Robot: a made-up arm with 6 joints.
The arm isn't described. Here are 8 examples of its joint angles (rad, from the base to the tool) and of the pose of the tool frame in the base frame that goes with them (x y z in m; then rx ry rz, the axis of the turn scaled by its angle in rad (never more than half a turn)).
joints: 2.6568 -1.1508 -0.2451 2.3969 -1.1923 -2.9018
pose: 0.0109 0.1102 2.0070 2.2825 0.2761 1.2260
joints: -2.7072 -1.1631 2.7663 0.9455 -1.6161 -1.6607
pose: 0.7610 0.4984 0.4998 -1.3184 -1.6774 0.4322
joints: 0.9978 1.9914 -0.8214 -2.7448 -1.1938 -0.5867
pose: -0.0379 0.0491 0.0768 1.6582 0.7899 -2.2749
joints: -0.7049 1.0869 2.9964 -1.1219 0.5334 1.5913
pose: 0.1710 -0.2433 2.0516 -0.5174 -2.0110 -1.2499
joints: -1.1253 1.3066 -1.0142 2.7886 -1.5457 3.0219
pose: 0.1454 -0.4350 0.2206 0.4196 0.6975 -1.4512
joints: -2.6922 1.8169 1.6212 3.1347 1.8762 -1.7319
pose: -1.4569 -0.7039 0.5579 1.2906 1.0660 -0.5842
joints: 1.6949 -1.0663 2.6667 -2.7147 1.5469 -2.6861
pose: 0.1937 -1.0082 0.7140 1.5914 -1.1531 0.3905
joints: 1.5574 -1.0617 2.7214 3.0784 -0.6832 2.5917
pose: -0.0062 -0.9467 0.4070 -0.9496 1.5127 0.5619
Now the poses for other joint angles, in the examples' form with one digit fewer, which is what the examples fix.
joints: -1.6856 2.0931 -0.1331 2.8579 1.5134 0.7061
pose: 0.019 -0.230 -0.095 -0.123 -0.759 0.922
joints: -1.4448 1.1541 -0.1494 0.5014 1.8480 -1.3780
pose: 0.235 -1.255 0.425 0.903 -0.921 -0.450
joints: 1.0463 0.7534 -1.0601 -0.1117 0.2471 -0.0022
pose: 0.296 0.502 0.309 -0.745 1.427 0.711
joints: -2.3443 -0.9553 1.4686 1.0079 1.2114 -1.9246
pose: 0.859 0.695 1.676 -1.900 0.222 0.052
